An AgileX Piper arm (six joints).
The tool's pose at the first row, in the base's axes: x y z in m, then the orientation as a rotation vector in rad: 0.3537 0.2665 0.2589 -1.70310 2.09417 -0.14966
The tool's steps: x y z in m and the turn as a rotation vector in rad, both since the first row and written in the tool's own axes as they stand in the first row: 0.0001 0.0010 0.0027 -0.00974 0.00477 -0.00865; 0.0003 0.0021 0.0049 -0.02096 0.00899 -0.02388; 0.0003 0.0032 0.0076 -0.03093 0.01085 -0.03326; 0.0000 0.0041 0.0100 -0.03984 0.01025 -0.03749; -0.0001 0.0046 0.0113 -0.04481 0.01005 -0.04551; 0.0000 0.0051 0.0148 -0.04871 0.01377 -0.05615
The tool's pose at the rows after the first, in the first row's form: 0.3538 0.2671 0.2561 -1.71928 2.09451 -0.14651; 0.3537 0.2676 0.2537 -1.74323 2.08948 -0.14334; 0.3538 0.2684 0.2509 -1.75956 2.08699 -0.13755; 0.3539 0.2693 0.2485 -1.76909 2.08658 -0.12908; 0.3540 0.2698 0.2472 -1.78047 2.08161 -0.12619; 0.3549 0.2705 0.2438 -1.79512 2.07676 -0.12867
